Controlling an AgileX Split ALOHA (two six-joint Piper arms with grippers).
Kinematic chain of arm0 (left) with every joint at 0, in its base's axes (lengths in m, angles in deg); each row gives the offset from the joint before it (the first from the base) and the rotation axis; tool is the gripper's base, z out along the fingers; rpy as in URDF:
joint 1: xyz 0 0 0.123 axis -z
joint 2: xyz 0 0 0 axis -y
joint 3: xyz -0.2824 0 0.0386 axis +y
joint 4: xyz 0.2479 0 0.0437 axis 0.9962 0 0.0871
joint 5: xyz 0 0 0 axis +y
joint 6: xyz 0.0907 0 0.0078 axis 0.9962 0 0.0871
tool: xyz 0 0 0 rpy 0 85 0
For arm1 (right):
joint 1: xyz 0 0 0.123 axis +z
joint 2: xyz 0 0 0 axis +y
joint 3: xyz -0.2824 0 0.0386 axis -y
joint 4: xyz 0.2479 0 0.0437 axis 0.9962 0 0.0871
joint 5: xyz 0 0 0 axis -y
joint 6: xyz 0.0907 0 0.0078 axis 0.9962 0 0.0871
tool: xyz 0 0 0 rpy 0 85 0
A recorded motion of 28 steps. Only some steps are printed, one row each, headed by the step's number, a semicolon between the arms.
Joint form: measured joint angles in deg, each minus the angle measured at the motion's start. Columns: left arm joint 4, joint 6, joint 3, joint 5, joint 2, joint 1; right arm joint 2, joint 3, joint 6, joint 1, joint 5, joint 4.
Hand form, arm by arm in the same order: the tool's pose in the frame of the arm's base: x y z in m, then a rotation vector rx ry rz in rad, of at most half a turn. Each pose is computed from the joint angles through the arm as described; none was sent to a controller.
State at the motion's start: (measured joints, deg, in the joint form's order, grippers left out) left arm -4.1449 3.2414 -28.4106 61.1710 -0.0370 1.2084; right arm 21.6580 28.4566 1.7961 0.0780 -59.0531 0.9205
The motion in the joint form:
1: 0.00 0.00 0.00 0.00 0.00 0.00; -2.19 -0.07 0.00 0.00 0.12 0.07
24: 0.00 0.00 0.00 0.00 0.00 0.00; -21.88 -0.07 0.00 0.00 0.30 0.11
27: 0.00 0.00 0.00 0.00 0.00 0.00; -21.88 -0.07 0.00 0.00 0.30 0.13
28: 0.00 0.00 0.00 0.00 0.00 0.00; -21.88 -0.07 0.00 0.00 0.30 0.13
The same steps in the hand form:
1: -0.0048 -0.0057 0.2756 0.0832 2.0527 -0.0648; 0.0490 0.0014 0.2706 0.0386 2.3563 0.0378
24: -0.0048 -0.0057 0.2756 0.0832 2.0527 -0.0648; -0.0035 0.0014 0.2788 0.0297 2.0096 0.0423
27: -0.0048 -0.0057 0.2756 0.0832 2.0527 -0.0648; -0.0035 0.0014 0.2788 0.0297 2.0096 0.0427
28: -0.0048 -0.0057 0.2756 0.0832 2.0527 -0.0648; -0.0035 0.0014 0.2788 0.0297 2.0096 0.0427

